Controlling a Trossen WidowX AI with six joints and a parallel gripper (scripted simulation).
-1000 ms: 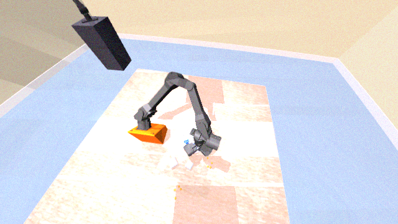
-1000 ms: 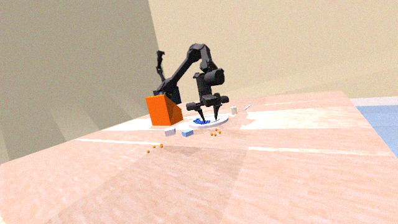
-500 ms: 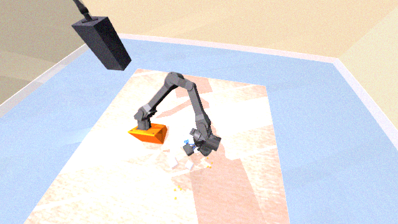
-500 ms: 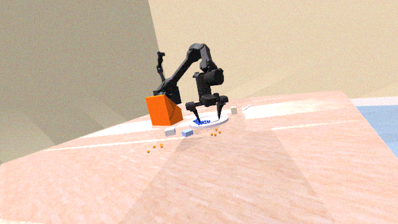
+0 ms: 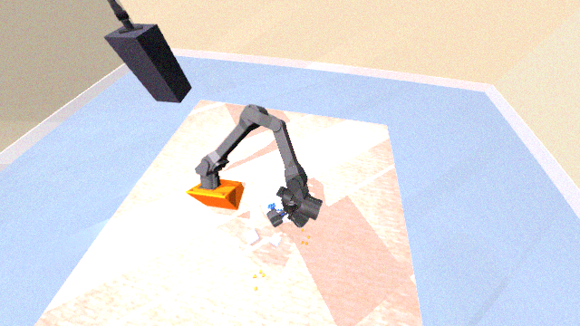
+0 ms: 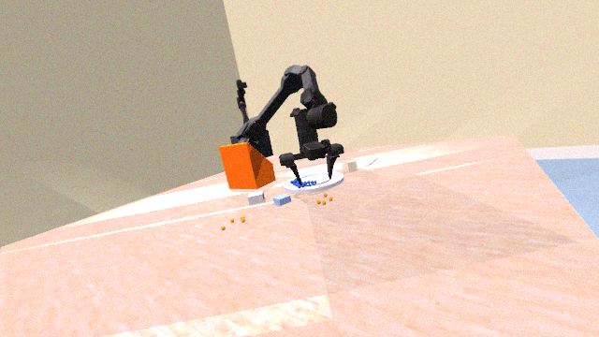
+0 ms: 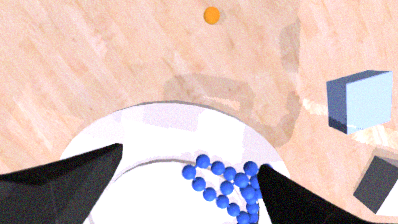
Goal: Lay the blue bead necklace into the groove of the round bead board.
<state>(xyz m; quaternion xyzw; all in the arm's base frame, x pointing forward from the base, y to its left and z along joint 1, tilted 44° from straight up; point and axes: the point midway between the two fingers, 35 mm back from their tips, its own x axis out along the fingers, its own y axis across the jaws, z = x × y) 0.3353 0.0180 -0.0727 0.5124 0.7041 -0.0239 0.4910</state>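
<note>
The round white bead board is 50 mm to the left of my gripper tip, 40 mm behind it and 10 mm below it. The rest, counted from my gripper tip: white block (140 mm behind, 120 mm to the right, 10 mm below); then light blue cube (120 mm to the right, 40 mm behind, 10 mm below); then beige cube (190 mm to the left, 50 mm ahead).
</note>
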